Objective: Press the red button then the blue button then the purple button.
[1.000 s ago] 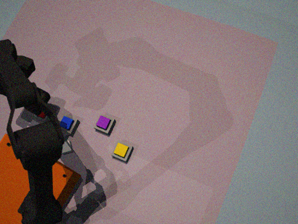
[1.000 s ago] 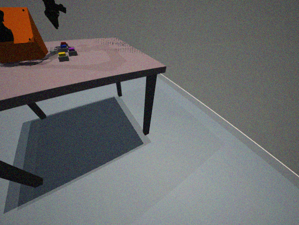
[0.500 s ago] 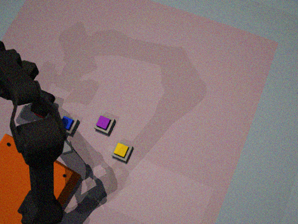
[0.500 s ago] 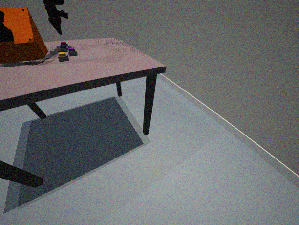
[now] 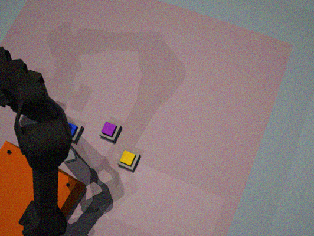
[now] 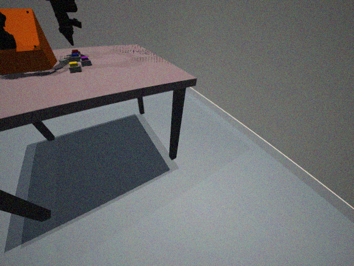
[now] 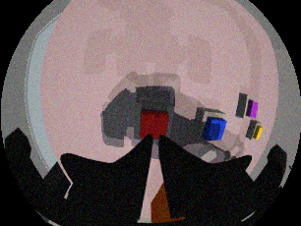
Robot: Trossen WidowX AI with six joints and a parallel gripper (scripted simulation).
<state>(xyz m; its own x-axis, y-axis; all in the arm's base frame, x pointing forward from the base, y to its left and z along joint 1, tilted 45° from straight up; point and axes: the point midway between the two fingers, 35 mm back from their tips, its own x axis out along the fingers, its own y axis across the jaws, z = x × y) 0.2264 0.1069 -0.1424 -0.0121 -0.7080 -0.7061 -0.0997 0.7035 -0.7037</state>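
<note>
Right now the red button is 30 mm below my gripper tip. Also, from my gripper tip: blue button: 10 mm ahead, 90 mm to the right, 30 mm below; then purple button: 60 mm ahead, 190 mm to the right, 30 mm below; then small white block: 50 mm behind, 120 mm to the right, 60 mm below.
</note>
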